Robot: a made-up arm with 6 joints.
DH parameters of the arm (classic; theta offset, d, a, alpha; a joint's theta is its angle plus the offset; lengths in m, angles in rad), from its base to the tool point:
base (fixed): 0 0.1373 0 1.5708
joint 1: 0 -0.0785 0.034 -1.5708
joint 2: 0 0.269 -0.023 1.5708
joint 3: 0 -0.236 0.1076 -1.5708
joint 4: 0 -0.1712 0.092 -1.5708
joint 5: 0 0.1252 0.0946 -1.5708
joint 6: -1.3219 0 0.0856 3.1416
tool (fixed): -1.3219 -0.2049 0 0
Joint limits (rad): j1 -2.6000..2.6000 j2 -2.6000..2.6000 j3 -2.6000..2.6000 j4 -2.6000..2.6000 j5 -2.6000..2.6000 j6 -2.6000..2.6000
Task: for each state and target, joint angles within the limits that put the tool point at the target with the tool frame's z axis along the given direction. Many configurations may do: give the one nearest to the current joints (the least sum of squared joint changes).
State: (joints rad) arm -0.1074 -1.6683 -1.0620 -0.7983 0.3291 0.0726
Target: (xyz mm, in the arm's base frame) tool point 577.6 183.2 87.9 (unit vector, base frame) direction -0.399 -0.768 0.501
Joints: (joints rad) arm 0.1754 -1.9136 -1.4713 0.0617 -0.4996 0.0734
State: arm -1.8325 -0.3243 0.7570 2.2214 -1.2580 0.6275
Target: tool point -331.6 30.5 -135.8 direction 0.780 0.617 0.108
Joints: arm -2.3853 -1.1097 1.3864 2.3484 -0.4343 0.5252
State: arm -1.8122 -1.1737 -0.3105 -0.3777 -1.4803 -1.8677
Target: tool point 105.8 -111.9 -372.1 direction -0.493 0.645 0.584
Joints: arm -1.8605 -1.4045 -0.0490 0.4270 -2.3090 -2.6000
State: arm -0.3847 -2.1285 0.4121 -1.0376 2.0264 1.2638
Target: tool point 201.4 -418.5 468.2 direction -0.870 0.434 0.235
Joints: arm -0.4663 -2.5968 1.1326 -1.4976 2.1612 1.2431
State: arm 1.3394 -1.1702 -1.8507 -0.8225 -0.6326 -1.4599
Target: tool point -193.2 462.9 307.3 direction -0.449 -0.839 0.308
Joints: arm 2.1451 -1.8931 -2.0982 -0.9766 -1.1102 -1.6778
